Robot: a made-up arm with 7 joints. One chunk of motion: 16 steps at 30 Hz.
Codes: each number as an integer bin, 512 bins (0 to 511) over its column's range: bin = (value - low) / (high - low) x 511, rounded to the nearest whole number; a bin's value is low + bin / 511 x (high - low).
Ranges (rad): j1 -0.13..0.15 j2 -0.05..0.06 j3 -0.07..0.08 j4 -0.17..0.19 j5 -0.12..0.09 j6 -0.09..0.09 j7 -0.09..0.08
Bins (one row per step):
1: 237 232 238 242 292 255 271
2: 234 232 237 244 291 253 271
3: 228 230 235 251 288 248 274
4: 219 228 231 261 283 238 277
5: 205 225 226 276 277 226 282
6: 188 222 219 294 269 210 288
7: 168 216 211 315 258 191 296
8: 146 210 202 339 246 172 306
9: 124 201 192 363 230 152 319
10: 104 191 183 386 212 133 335
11: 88 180 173 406 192 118 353
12: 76 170 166 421 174 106 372
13: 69 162 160 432 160 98 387
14: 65 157 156 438 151 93 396
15: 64 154 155 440 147 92 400
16: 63 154 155 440 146 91 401
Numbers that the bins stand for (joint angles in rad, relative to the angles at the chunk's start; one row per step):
1: -0.0001 -0.0001 -0.0001 0.0005 0.0000 -0.0002 0.0002
2: -0.0018 -0.0001 -0.0004 0.0019 -0.0004 -0.0009 0.0002
3: -0.0051 -0.0005 -0.0010 0.0068 -0.0016 -0.0026 0.0012
4: -0.0100 -0.0009 -0.0022 0.0139 -0.0037 -0.0062 0.0022
5: -0.0177 -0.0016 -0.0037 0.0244 -0.0062 -0.0104 0.0038
6: -0.0270 -0.0022 -0.0057 0.0371 -0.0095 -0.0160 0.0058
7: -0.0379 -0.0035 -0.0081 0.0519 -0.0140 -0.0227 0.0085
8: -0.0500 -0.0048 -0.0107 0.0688 -0.0189 -0.0294 0.0118
9: -0.0621 -0.0067 -0.0136 0.0857 -0.0255 -0.0365 0.0161
10: -0.0730 -0.0089 -0.0163 0.1019 -0.0329 -0.0432 0.0214
11: -0.0818 -0.0113 -0.0192 0.1160 -0.0411 -0.0484 0.0274
12: -0.0884 -0.0134 -0.0213 0.1266 -0.0485 -0.0527 0.0338
13: -0.0922 -0.0151 -0.0230 0.1343 -0.0542 -0.0555 0.0387
14: -0.0944 -0.0162 -0.0242 0.1386 -0.0579 -0.0572 0.0417
15: -0.0949 -0.0168 -0.0245 0.1400 -0.0596 -0.0576 0.0431
16: -0.0955 -0.0168 -0.0245 0.1400 -0.0600 -0.0579 0.0434

